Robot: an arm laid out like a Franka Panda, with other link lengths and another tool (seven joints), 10 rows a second.
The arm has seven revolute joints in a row. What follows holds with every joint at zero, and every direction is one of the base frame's.
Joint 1 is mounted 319.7 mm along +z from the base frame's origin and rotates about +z.
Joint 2 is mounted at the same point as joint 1 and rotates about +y.
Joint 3 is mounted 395 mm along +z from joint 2 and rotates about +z.
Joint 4 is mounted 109.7 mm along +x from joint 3 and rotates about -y.
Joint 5 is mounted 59.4 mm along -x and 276.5 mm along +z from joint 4 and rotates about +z.
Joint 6 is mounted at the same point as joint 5 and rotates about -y.
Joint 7 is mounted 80.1 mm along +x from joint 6 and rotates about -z.
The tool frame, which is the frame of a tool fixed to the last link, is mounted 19 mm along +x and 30 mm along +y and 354.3 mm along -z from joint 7; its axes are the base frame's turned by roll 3.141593, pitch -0.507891 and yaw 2.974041 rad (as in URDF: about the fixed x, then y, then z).
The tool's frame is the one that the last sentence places.
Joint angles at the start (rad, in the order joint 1, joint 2, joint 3, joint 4, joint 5, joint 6, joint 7):
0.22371 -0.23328 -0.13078 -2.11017 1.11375 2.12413 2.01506
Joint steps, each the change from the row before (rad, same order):
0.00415 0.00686 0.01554 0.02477 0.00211 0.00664 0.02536
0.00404 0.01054 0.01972 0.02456 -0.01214 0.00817 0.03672
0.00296 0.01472 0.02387 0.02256 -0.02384 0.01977 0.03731
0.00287 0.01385 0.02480 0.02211 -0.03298 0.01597 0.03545
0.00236 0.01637 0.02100 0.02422 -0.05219 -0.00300 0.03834
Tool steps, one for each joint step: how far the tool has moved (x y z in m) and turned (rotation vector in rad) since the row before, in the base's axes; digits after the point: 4 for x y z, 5 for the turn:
0.0032 0.0096 0.0085 0.00606 -0.00079 -0.00027
0.0018 0.0099 0.0034 -0.00533 0.00956 0.00091
0.0042 0.0080 -0.0016 -0.01943 0.00800 -0.00361
0.0024 0.0080 -0.0028 -0.02683 0.00492 0.00330
-0.0015 0.0063 -0.0075 -0.04069 0.01259 0.01721

